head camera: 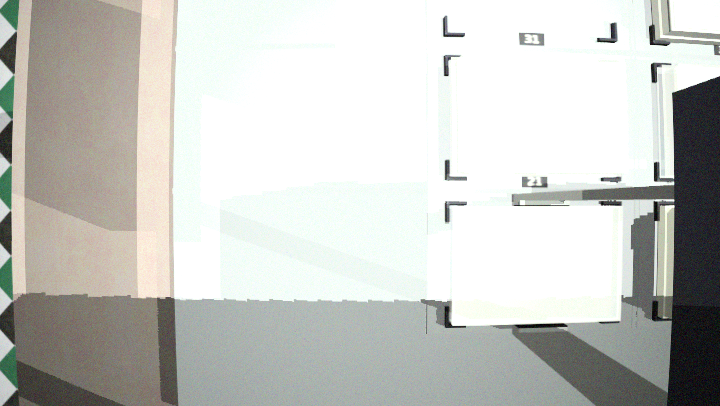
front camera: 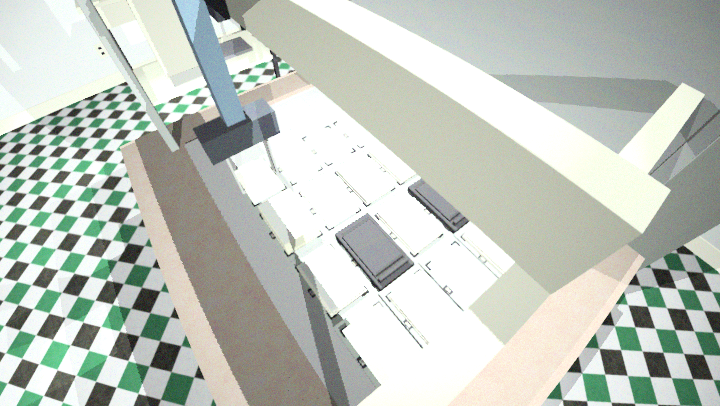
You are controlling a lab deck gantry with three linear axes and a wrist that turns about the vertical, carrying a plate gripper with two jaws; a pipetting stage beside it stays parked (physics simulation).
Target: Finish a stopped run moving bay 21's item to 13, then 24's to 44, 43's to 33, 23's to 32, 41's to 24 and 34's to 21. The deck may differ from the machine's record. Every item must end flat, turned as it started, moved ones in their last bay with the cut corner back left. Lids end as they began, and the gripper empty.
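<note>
My gripper is down at the back left bay, in front of bay 21, with its jaws against both long sides of a pale flat item. It looks shut on it, with no gap showing. A pale item fills bay 21; glare hides its cut corner. The part of bay 31 in view shows bare corner brackets. One dark grey item lies flat in bay 23, another farther right, apparently in bay 43. Cut corners and several pale items are washed out by glare.
A taller cream item stands beside the gripped one, and a pale item follows in that row. Part of an item shows in bay 32. The gantry beam crosses above the deck and hides its far side. A pinkish rim borders the deck.
</note>
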